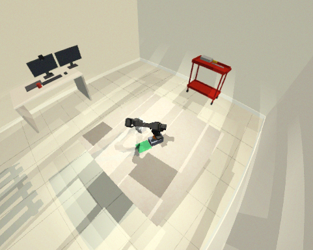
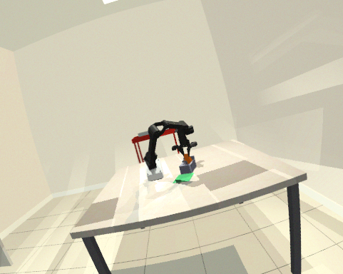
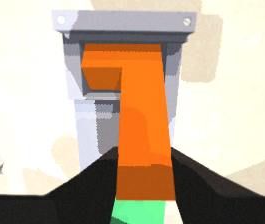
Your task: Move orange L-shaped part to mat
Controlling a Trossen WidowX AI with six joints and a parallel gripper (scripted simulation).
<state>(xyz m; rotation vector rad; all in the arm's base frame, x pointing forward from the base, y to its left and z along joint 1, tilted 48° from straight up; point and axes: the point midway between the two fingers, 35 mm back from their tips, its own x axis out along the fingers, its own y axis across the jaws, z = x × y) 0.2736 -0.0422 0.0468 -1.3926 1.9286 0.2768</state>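
Now: gripper tip 12 cm to the left of the green mat, 12 cm above it and 8 cm past it. Also, from my gripper tip: orange L-shaped part (4 cm to the left, 3 cm below).
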